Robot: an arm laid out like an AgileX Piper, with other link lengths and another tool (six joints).
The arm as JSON. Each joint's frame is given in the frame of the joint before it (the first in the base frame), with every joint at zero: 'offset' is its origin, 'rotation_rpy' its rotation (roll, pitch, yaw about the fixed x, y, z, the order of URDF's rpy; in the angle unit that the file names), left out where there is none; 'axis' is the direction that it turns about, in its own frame. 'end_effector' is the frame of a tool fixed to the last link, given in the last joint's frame.
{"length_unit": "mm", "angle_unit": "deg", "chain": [
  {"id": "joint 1", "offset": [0.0, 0.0, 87.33], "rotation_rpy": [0.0, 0.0, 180.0], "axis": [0.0, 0.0, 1.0]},
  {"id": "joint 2", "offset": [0.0, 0.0, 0.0], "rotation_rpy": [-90.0, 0.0, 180.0], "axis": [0.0, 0.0, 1.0]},
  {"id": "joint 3", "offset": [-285.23, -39.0, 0.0], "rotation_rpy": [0.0, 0.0, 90.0], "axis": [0.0, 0.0, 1.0]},
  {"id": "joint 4", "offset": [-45.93, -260.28, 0.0], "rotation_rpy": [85.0, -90.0, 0.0], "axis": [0.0, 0.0, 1.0]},
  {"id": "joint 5", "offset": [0.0, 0.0, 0.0], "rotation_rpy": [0.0, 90.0, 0.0], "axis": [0.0, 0.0, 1.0]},
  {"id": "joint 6", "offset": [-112.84, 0.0, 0.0], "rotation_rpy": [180.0, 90.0, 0.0], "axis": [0.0, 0.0, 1.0]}
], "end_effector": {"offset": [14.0, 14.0, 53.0], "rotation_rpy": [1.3, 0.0, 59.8]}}
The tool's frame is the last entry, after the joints.
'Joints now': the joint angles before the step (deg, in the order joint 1, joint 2, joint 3, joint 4, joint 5, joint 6). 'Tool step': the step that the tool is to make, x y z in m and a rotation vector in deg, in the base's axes. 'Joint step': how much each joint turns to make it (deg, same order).
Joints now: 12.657 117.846 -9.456 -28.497 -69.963 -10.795
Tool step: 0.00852 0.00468 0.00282 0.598 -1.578 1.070
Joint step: 0.003 -0.002 -1.671 -1.094 0.002 0.001
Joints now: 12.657 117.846 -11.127 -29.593 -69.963 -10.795
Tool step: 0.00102 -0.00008 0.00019 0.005 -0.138 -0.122
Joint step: 0.002 0.002 -0.137 0.126 -0.001 0.000
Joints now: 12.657 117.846 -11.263 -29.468 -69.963 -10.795
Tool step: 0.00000 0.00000 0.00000 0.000 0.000 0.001
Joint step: -0.001 0.000 0.000 -0.002 0.000 0.000
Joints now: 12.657 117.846 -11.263 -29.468 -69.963 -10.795
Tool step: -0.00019 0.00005 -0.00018 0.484 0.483 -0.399
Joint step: 0.001 0.000 -0.001 0.005 0.000 0.791
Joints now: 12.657 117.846 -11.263 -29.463 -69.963 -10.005
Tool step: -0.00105 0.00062 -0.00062 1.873 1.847 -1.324
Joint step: 0.001 0.000 0.000 -0.179 0.001 3.002
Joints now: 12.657 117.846 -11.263 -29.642 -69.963 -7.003
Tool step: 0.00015 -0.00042 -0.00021 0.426 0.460 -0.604
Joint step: -0.001 0.000 0.000 0.224 0.000 0.767
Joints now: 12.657 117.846 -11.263 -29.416 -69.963 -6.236
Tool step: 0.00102 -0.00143 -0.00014 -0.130 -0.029 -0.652
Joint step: 0.003 0.000 0.001 0.668 -0.001 0.001
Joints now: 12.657 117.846 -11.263 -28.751 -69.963 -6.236
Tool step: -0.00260 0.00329 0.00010 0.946 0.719 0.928
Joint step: -0.002 -0.001 0.001 -1.494 0.002 1.067
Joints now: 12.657 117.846 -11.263 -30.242 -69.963 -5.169
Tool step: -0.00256 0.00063 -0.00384 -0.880 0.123 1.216
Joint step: 0.001 0.941 -0.001 -0.564 0.002 -1.318
